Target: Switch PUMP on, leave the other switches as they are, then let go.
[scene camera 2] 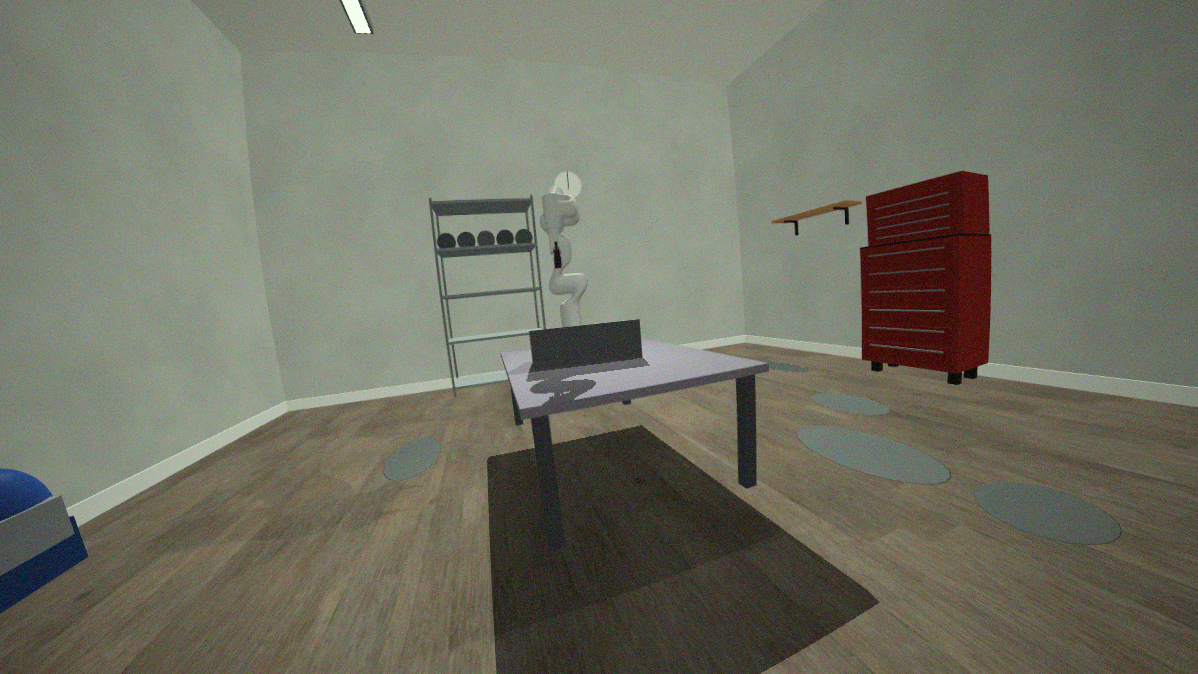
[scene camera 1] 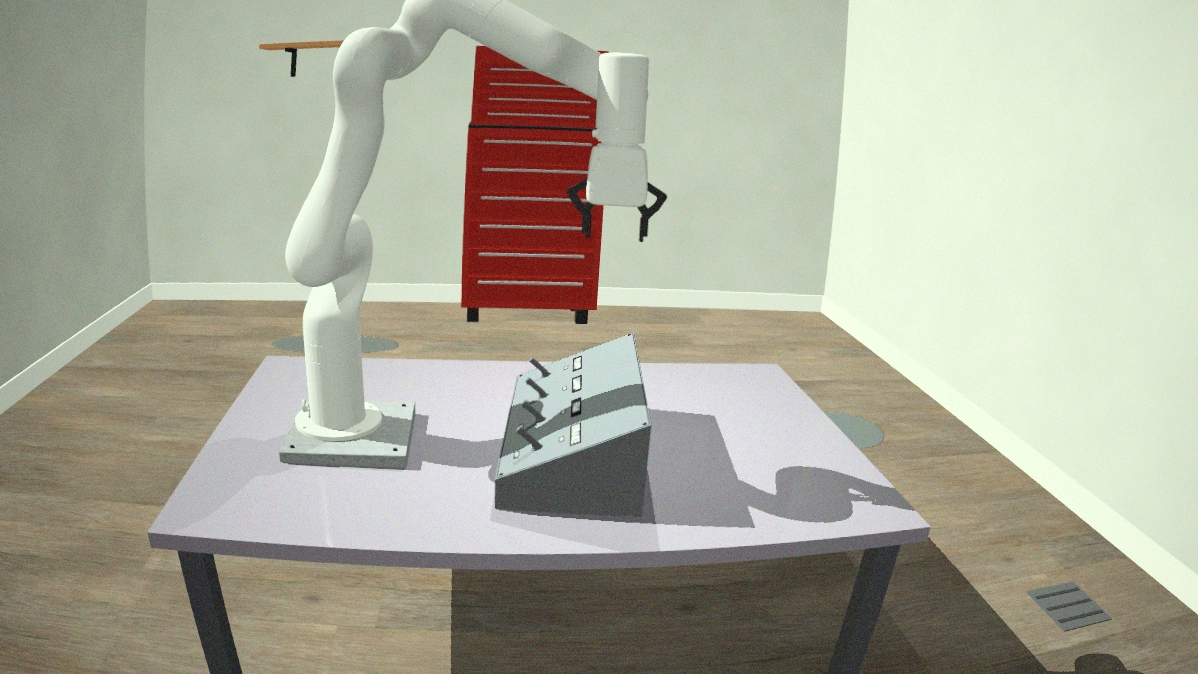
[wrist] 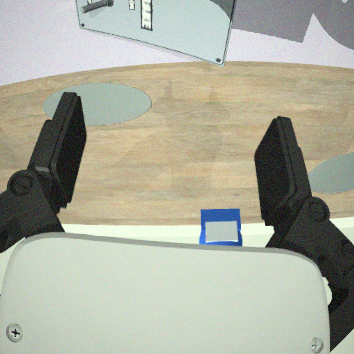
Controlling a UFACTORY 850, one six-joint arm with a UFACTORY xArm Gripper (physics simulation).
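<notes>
A grey sloped switch panel (scene camera 1: 619, 368) (wrist: 185, 30) stands on the table, its dark back (scene camera 2: 586, 345) towards scene camera 2. A column of dark levers runs down its face: the far lever (scene camera 1: 538, 367), two middle levers (scene camera 1: 536, 388) (scene camera 1: 533, 411) and the near lever (scene camera 1: 530, 438), each beside a label. The labels are too small to read, so I cannot tell which is PUMP. One lever (wrist: 96, 6) and part of a label show at the wrist view's top edge. My gripper (scene camera 1: 614, 237) (scene camera 2: 557, 255) (wrist: 175, 122) is open and empty, high above the panel, touching nothing.
The arm's base plate (scene camera 1: 389, 444) is on the left of the table (scene camera 1: 402, 523) (scene camera 2: 703, 368) in scene camera 1. A red tool cabinet (scene camera 1: 529, 209) (scene camera 2: 904, 301) stands beyond the table. A wall shelf (scene camera 1: 301, 45) (scene camera 2: 816, 212) and a storage rack (scene camera 2: 481, 207) are farther away.
</notes>
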